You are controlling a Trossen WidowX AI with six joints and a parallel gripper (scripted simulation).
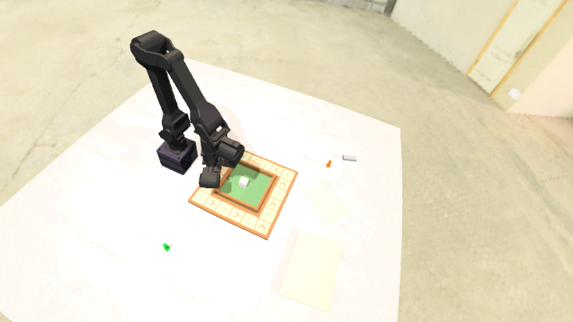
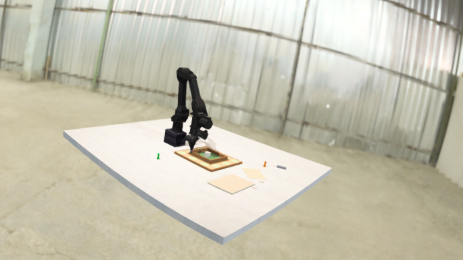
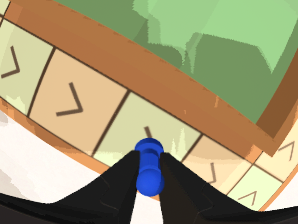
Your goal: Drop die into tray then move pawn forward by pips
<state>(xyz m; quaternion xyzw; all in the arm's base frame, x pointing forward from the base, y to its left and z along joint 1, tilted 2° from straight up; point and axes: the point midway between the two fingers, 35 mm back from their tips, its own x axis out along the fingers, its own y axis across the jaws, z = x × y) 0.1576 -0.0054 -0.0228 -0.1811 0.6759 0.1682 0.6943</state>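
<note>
Right now the dice tray is 110 mm ahead of my gripper tip, 30 mm to the left of it and 20 mm below it. The rest, counted from my gripper tip: blue pawn: 10 mm above; then green pawn: 20 mm ahead, 280 mm to the right, 10 mm below; then orange pawn: 340 mm ahead, 280 mm to the left, 10 mm below.
</note>
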